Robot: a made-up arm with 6 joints.
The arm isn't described. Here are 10 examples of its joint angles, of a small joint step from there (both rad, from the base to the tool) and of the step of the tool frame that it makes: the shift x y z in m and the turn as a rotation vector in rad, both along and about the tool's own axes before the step.
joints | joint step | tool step
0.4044 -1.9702 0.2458 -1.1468 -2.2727 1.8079 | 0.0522 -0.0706 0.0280 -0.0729 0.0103 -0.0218 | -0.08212 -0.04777 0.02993 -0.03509 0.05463 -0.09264
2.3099 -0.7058 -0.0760 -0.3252 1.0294 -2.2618 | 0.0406 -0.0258 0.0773 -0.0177 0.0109 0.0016 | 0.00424 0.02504 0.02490 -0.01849 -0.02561 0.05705
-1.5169 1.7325 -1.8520 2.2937 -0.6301 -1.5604 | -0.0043 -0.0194 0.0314 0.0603 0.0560 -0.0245 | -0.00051 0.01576 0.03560 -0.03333 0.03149 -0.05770
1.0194 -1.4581 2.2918 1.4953 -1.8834 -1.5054 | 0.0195 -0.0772 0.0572 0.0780 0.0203 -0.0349 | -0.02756 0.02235 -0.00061 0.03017 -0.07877 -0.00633
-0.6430 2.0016 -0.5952 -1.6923 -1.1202 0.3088 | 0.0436 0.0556 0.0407 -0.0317 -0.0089 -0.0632 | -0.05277 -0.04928 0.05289 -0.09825 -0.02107 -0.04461
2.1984 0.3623 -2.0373 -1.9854 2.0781 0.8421 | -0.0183 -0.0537 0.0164 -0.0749 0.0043 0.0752 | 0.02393 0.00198 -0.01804 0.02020 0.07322 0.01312
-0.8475 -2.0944 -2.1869 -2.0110 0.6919 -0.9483 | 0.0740 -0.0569 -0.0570 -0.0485 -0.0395 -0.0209 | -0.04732 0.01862 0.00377 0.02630 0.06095 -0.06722
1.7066 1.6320 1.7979 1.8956 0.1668 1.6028 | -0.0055 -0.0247 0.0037 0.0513 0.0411 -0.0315 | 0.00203 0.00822 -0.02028 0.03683 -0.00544 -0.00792
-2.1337 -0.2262 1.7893 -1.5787 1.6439 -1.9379 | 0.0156 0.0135 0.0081 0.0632 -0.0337 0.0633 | 0.01708 -0.02715 -0.02832 0.07245 0.05403 0.05165
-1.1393 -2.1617 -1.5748 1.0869 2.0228 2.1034 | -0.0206 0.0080 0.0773 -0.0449 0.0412 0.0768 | -0.01651 0.03395 -0.04426 0.06110 0.17927 0.04703
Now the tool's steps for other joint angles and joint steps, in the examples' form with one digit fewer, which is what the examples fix.
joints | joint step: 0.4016 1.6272 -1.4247 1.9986 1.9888 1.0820 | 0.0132 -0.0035 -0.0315 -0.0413 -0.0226 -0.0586
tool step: 0.0287 0.0064 -0.0094 0.0081 -0.0586 0.0430
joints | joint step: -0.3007 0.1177 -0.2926 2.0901 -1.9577 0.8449 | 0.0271 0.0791 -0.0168 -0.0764 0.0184 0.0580
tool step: -0.0541 -0.0121 0.0084 -0.0707 0.1316 -0.0069
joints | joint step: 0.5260 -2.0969 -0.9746 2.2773 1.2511 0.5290 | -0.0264 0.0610 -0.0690 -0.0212 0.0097 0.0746
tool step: 0.0637 0.0247 -0.0409 0.0398 -0.0056 0.0183
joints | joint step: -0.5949 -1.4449 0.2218 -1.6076 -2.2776 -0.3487 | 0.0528 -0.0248 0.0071 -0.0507 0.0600 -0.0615
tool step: 0.0279 -0.0256 0.0285 -0.0776 -0.0664 -0.0093
